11 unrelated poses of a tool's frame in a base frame.
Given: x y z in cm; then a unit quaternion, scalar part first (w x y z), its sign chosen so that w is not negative.
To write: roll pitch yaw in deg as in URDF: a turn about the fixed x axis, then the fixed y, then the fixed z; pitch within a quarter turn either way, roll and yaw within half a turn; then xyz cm. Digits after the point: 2 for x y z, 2 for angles.
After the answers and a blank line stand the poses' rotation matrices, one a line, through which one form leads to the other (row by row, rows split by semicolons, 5 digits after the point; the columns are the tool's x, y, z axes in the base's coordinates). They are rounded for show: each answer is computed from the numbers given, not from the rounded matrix.
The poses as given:
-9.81 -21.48 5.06 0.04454 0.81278 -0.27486 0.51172
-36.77 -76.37 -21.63 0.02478 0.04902 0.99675 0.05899
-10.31 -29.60 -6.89 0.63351 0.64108 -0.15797 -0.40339
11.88 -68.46 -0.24 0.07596 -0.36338 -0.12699 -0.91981
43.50 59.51 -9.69 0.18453 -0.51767 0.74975 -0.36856
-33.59 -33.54 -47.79 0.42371 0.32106 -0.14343 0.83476
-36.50 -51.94 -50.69 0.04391 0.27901 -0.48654 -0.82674
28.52 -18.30 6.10 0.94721 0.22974 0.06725 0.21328
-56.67 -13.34 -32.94 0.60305 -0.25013 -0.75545 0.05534
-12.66 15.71 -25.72 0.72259 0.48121 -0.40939 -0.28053
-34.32 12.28 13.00 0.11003 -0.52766 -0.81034 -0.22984
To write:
-156.14 -58.91 -50.97 -9.81 -21.48 5.06
173.10 2.50 174.22 -36.77 -76.37 -21.63
82.24 18.49 -48.80 -10.31 -29.60 -6.89
14.23 -43.45 -176.25 11.88 -68.46 -0.24
-131.60 -6.02 -113.46 43.50 59.51 -9.69
2.48 -41.11 125.25 -33.59 -33.54 -47.79
65.90 24.75 -157.73 -36.50 -51.94 -50.69
27.65 1.68 25.79 28.52 -18.30 6.10
-124.67 -62.06 108.35 -56.67 -13.34 -32.94
77.70 -18.76 -57.60 -12.66 15.71 -25.72
163.58 -24.89 117.51 -34.32 12.28 13.00

0.32519 -0.49239 0.80735; -0.40122 -0.84494 -0.35370; 0.85632 -0.20890 -0.47232
-0.99397 0.09480 0.05518; 0.10064 0.98823 0.11517; -0.04362 0.12003 -0.99181
0.62464 0.30856 -0.71736; -0.71365 -0.14742 -0.68482; -0.31706 0.93971 0.12812
-0.72437 0.23203 0.64919; -0.04745 -0.95621 0.28882; 0.68778 0.17841 0.70365
-0.39593 -0.64023 0.65829; -0.91227 0.19236 -0.36161; 0.10488 -0.74371 -0.66022
-0.43478 -0.79949 0.41447; 0.61529 -0.59980 -0.51153; 0.65756 0.03261 0.75270
-0.84045 -0.19890 -0.50407; -0.34411 -0.52270 0.77999; -0.41861 0.82899 0.37086
0.89998 -0.37314 0.22540; 0.43494 0.80346 -0.40654; -0.02940 0.46391 0.88539
-0.14753 0.31118 -0.93883; 0.44467 0.86875 0.21807; 0.88346 -0.38529 -0.26654
0.50740 0.01141 -0.86163; -0.79942 0.37948 -0.46574; 0.32166 0.92513 0.20167
-0.41894 0.90574 0.06423; 0.80458 0.33750 0.48861; 0.42087 0.25638 -0.87014

